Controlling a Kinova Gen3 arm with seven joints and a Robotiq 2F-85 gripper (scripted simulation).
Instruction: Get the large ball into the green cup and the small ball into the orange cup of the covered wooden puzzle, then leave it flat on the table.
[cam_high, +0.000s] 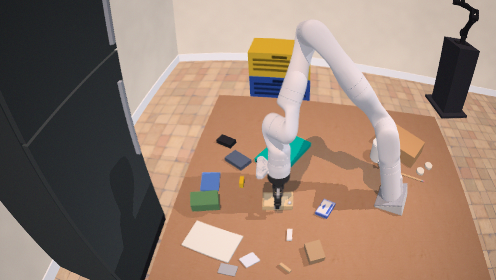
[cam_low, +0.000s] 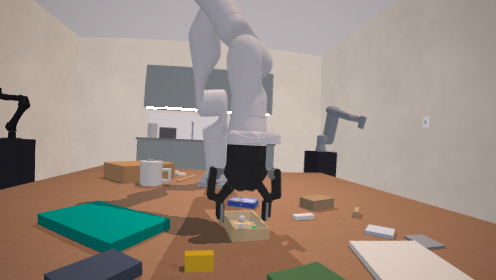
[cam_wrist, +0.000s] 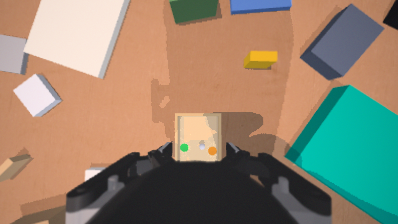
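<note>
The covered wooden puzzle lies 2 cm below my hand. Also, from my hand: yellow block: 13 cm ahead, 11 cm to the right, 1 cm below; then teal slab: 5 cm behind, 26 cm to the right, 2 cm below; then green block: 26 cm ahead, 1 cm to the right, 1 cm below.
</note>
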